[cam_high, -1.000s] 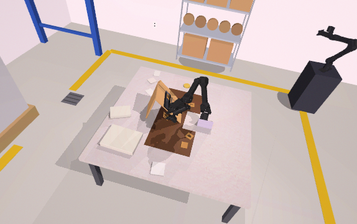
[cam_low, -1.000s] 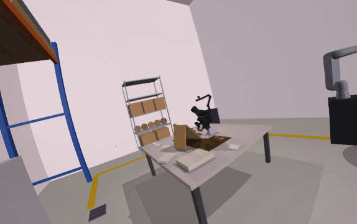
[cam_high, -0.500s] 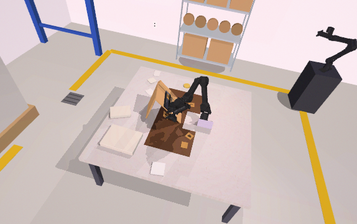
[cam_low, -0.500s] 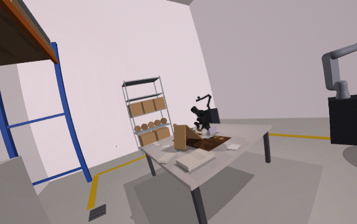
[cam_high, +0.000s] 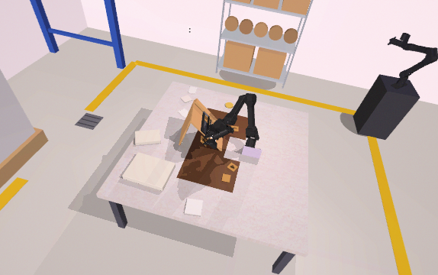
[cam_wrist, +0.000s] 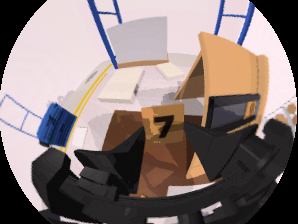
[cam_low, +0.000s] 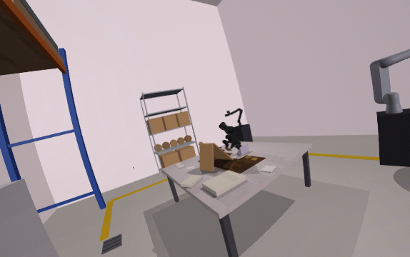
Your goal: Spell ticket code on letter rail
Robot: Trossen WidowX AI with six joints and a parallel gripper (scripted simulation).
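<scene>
Right now my gripper tip is 4 cm past the ticket, 15 cm to the left of it and 8 cm above it. From my gripper tip the other things lie so: tan letter tile: right at my gripper tip; cream box: 30 cm ahead, 22 cm to the left, 15 cm below; brown mat: 12 cm behind, 15 cm to the right, 17 cm below.
</scene>
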